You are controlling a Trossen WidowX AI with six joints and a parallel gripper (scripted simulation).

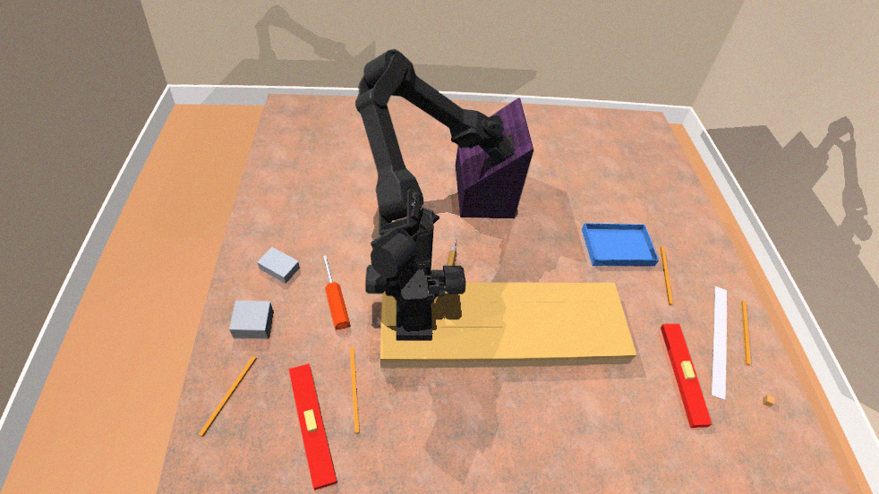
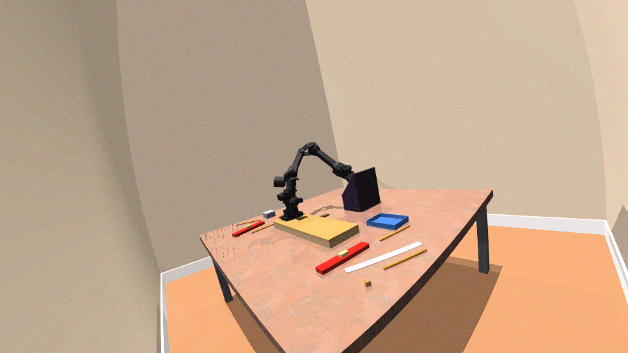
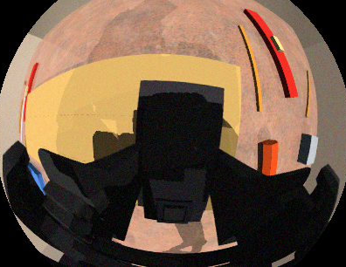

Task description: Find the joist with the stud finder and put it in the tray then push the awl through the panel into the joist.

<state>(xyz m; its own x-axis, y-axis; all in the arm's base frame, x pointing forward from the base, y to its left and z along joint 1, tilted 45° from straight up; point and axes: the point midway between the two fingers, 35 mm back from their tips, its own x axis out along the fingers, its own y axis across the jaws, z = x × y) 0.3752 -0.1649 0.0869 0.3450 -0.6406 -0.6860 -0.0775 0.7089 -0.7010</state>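
The blue tray lies 26 cm behind my gripper tip, 50 cm to the left of it and 5 cm below it. Round my gripper tip: white strip: 1 cm behind, 70 cm to the left, 6 cm below; then awl: 20 cm behind, 8 cm to the left, 6 cm below; then stud finder: 2 cm behind, 2 cm above.
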